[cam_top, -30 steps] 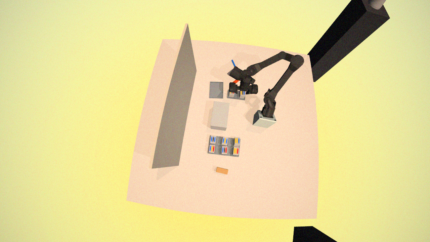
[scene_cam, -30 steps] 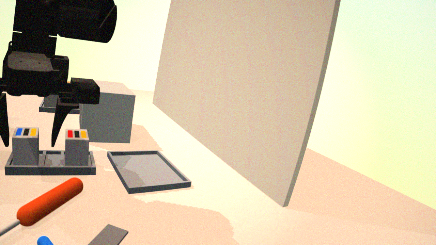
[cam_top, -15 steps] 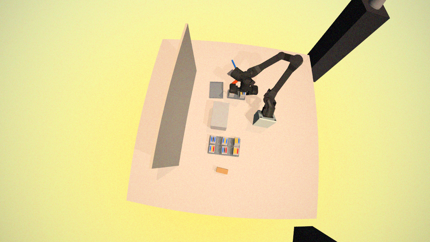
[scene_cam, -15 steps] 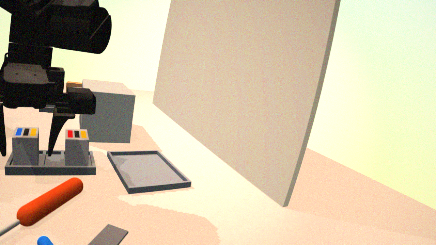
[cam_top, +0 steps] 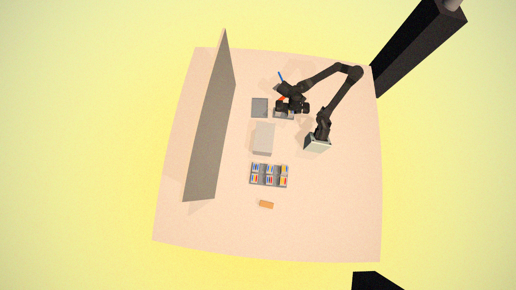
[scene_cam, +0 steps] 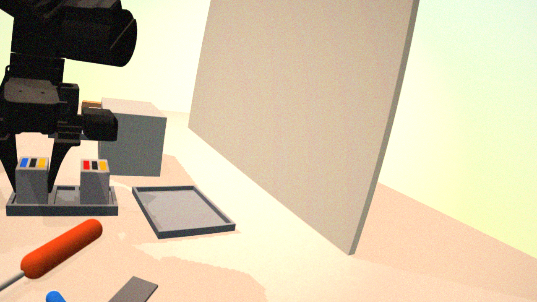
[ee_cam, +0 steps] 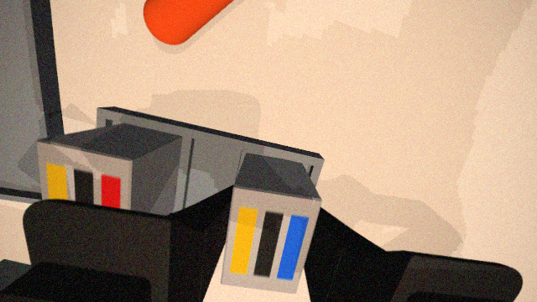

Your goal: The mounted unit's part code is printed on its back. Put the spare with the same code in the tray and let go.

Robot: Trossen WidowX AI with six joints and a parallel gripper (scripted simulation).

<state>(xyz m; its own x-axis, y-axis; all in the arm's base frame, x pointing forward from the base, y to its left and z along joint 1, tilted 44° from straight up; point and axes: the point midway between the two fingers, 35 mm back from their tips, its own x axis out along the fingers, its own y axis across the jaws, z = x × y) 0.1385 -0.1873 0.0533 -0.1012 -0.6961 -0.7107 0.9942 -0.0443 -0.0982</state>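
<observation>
My gripper tip is now 40 mm short of the rack and 10 mm above it. From my gripper tip the other things lie so: grey tray 180 mm ahead, 20 mm to the right, 10 mm below; wall panel 360 mm ahead, 210 mm above, 180 mm to the left; mounted unit 190 mm to the left, 140 mm ahead, 30 mm above.
</observation>
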